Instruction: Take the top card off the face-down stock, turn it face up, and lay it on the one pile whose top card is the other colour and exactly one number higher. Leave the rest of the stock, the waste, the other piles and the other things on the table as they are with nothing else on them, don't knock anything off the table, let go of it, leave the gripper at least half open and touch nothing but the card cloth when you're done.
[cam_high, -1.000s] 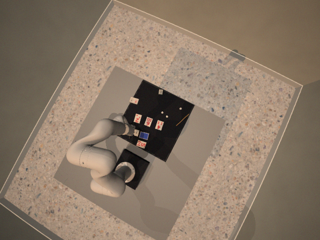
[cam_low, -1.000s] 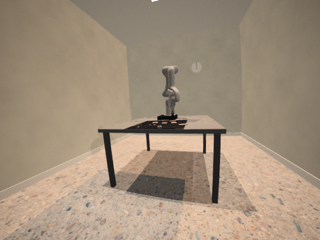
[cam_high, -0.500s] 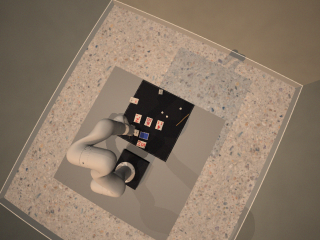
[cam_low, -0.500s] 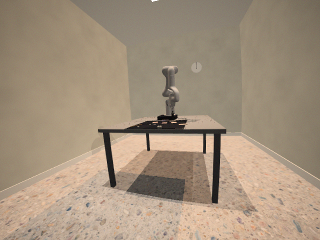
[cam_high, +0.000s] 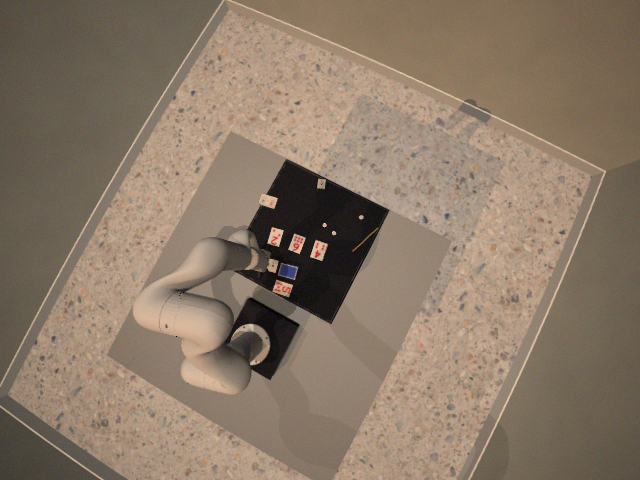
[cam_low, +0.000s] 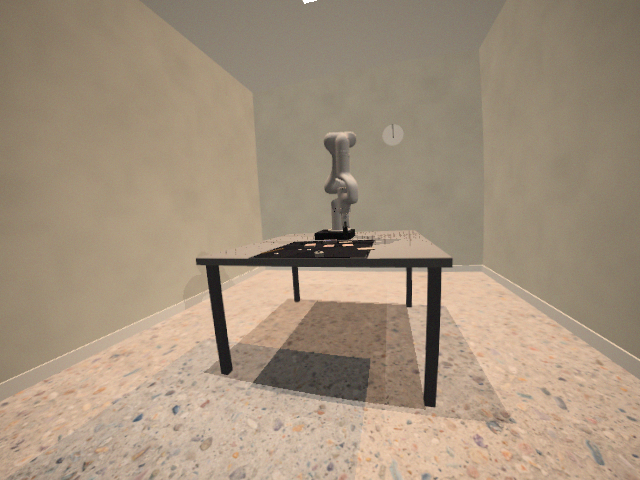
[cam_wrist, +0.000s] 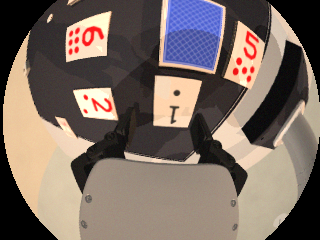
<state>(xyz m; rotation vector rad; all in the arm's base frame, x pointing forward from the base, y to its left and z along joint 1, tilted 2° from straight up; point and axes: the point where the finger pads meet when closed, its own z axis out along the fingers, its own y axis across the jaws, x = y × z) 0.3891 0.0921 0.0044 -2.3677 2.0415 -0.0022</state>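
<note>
Right now the red 5 card is 9 cm behind my hand, 12 cm to the right of it and 4 cm below it. The rest, counted from my hand: black card cloth 18 cm ahead, 13 cm to the right, 6 cm below; then thin wooden stick 29 cm ahead, 40 cm to the right, 4 cm below; then small block 47 cm ahead, 8 cm to the right, 3 cm below.
</note>
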